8 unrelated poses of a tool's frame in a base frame.
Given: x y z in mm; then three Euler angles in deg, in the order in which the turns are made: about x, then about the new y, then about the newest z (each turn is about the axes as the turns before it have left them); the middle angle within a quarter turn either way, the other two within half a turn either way.
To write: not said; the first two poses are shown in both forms.
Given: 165, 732, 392, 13.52, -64.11, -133.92
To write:
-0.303, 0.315, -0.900
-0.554, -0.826, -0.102
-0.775, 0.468, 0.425
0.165, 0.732, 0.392

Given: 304, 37, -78, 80.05, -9.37, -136.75
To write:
-0.719, 0.676, -0.163
-0.002, -0.236, -0.972
-0.695, -0.698, 0.170
0.304, 0.037, -0.078

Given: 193, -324, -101, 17.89, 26.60, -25.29
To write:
0.808, 0.382, 0.448
-0.282, 0.919, -0.275
-0.517, 0.096, 0.851
0.193, -0.324, -0.101

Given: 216, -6, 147, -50.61, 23.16, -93.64
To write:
-0.058, 0.918, 0.393
-0.614, -0.344, 0.711
0.787, -0.200, 0.583
0.216, -0.006, 0.147

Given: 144, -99, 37, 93.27, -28.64, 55.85
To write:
0.493, -0.726, -0.479
-0.316, 0.364, -0.876
0.811, 0.583, -0.050
0.144, -0.099, 0.037

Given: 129, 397, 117, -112.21, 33.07, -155.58
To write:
-0.763, 0.346, 0.546
0.616, 0.135, 0.776
0.195, 0.928, -0.317
0.129, 0.397, 0.117

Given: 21, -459, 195, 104.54, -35.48, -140.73
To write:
-0.630, 0.515, -0.580
0.594, -0.161, -0.788
-0.500, -0.842, -0.204
0.021, -0.459, 0.195

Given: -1, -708, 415, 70.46, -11.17, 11.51
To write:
0.961, -0.196, -0.194
-0.112, 0.364, -0.925
0.252, 0.911, 0.328
-0.001, -0.708, 0.415

